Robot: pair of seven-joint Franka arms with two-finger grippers.
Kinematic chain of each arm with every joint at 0, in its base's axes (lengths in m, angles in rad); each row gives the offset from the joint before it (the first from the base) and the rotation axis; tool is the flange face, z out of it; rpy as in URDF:
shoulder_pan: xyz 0 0 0.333 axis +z
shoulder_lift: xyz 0 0 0 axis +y
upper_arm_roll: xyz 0 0 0.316 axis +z
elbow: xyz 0.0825 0 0 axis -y
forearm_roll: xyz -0.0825 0 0.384 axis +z
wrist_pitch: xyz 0 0 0 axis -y
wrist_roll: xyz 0.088 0 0 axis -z
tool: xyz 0 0 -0.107 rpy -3.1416 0 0
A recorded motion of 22 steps. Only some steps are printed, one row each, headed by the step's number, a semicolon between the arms.
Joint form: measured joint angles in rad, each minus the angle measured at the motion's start. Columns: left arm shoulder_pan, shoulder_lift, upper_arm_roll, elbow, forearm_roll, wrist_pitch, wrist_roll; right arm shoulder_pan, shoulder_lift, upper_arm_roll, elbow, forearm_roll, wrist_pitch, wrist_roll.
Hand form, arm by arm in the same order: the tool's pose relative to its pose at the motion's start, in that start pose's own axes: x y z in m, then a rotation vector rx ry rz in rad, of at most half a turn. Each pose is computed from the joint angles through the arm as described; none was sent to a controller.
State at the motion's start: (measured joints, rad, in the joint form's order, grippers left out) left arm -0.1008 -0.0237 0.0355 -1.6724 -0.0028 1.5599 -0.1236; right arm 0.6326 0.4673 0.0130 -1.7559 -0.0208 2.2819 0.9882
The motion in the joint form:
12: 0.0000 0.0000 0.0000 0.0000 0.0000 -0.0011 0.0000; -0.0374 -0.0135 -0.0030 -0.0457 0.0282 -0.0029 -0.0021
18: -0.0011 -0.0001 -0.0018 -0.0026 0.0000 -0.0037 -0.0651; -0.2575 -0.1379 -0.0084 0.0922 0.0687 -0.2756 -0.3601
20: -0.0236 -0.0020 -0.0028 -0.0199 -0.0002 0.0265 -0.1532; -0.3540 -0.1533 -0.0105 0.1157 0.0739 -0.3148 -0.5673
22: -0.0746 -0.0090 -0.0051 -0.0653 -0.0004 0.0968 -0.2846; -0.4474 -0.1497 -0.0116 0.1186 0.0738 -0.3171 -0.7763
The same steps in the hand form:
12: -0.0001 0.0000 0.0001 0.0001 -0.0011 0.0000; 0.0133 0.0256 0.0112 -0.0192 -0.0347 0.0560
18: -0.0007 0.0015 0.0015 0.0013 -0.0061 -0.0622; 0.1248 0.1174 -0.1088 0.0017 -0.0601 -0.0612
20: -0.0002 0.0144 0.0061 0.0003 0.0087 -0.1269; 0.1638 0.1675 -0.1271 0.0103 -0.0582 -0.1695
22: -0.0015 0.0436 0.0179 -0.0058 0.0401 -0.2052; 0.1975 0.2191 -0.1268 0.0129 -0.0555 -0.2842

